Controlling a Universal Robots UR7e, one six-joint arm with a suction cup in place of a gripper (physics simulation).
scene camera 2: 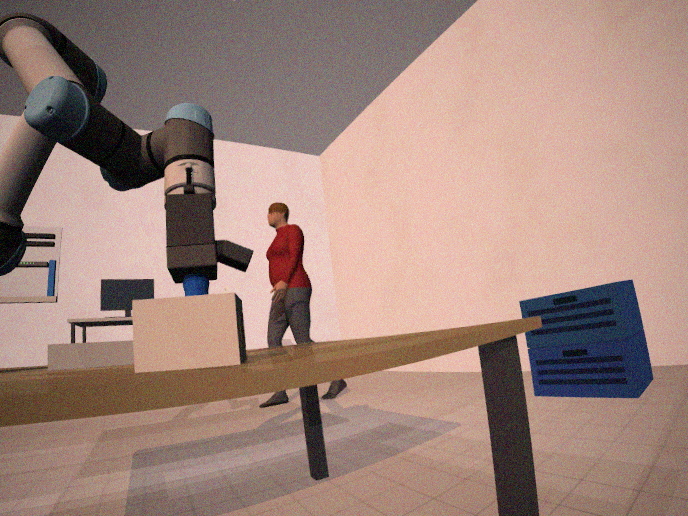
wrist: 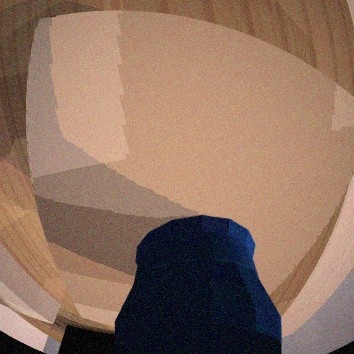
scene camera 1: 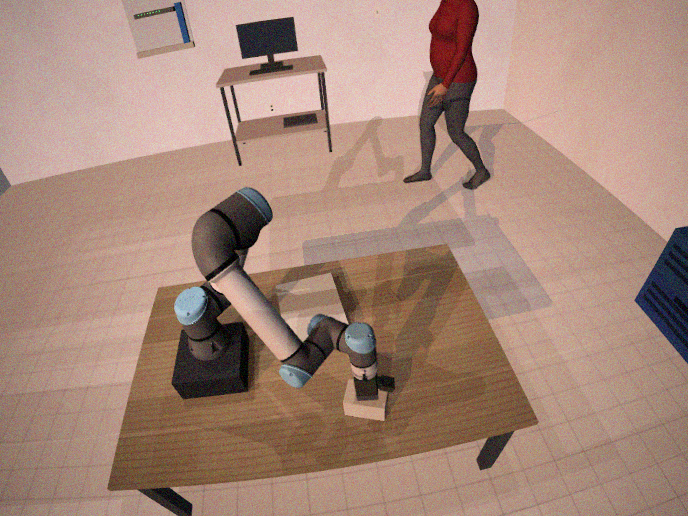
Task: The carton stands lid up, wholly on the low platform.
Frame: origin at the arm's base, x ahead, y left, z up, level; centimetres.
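Seen in the pictures: hand at its tool point: [scene camera 2: 197, 309] [wrist: 192, 232]; arm's base at its link origin: [scene camera 1: 210, 343].
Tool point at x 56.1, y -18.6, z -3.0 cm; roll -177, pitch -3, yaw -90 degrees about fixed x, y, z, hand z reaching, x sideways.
Offsets run from my tool point to a thing's middle. Level surfaces: height alone.
The beige carton @[dz -3.0, dx -0.8, dy +0.5 cm] [scene camera 1: 363, 410] [scene camera 2: 185, 333] [wrist: 218, 123] stands on the wooden table @[dz -7.4 cm] [scene camera 1: 444, 360] [scene camera 2: 388, 344], near its front edge. My suction gripper [scene camera 1: 366, 395] [scene camera 2: 196, 289] [wrist: 197, 228] comes straight down onto the carton's top face, and the blue cup touches it. The low grey platform @[dz -5.0, dx -22.7, dy +41.2 cm] [scene camera 1: 310, 294] [scene camera 2: 88, 355] lies flat on the table further back, behind the arm and apart from the carton. I cannot tell from these views which face of the carton is the lid.
The arm's dark base [scene camera 1: 211, 372] stands at the table's left. A person in a red top [scene camera 1: 453, 83] [scene camera 2: 286, 266] walks on the floor behind the table. A desk with a monitor [scene camera 1: 271, 72] is at the back wall. A blue cabinet [scene camera 1: 667, 289] [scene camera 2: 589, 338] stands at the right.
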